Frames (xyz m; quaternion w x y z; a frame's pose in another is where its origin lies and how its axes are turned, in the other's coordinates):
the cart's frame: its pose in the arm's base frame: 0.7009 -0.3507 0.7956 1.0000 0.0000 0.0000 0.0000
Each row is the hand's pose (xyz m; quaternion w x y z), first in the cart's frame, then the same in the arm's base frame.
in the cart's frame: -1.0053 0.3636 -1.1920 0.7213 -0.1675 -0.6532 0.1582
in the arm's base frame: -0.3044 0.0129 -0.3964 0.7213 -0.1675 -0.6532 0.1582
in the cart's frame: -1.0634 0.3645 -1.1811 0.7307 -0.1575 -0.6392 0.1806
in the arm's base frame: -0.3625 0.0138 -0.3855 0.7307 -0.1575 -0.6392 0.1806
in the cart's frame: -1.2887 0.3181 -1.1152 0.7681 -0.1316 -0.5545 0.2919
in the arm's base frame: -0.5878 -0.0326 -0.3196 0.7681 -0.1316 -0.5545 0.2919
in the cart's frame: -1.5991 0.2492 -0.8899 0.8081 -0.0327 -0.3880 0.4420
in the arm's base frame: -0.8982 -0.1015 -0.0943 0.8081 -0.0327 -0.3880 0.4420
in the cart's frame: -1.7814 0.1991 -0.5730 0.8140 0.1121 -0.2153 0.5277
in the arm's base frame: -1.0805 -0.1516 0.2226 0.8140 0.1121 -0.2153 0.5277
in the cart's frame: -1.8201 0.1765 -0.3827 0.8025 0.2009 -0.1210 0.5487
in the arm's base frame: -1.1192 -0.1742 0.4129 0.8025 0.2009 -0.1210 0.5487
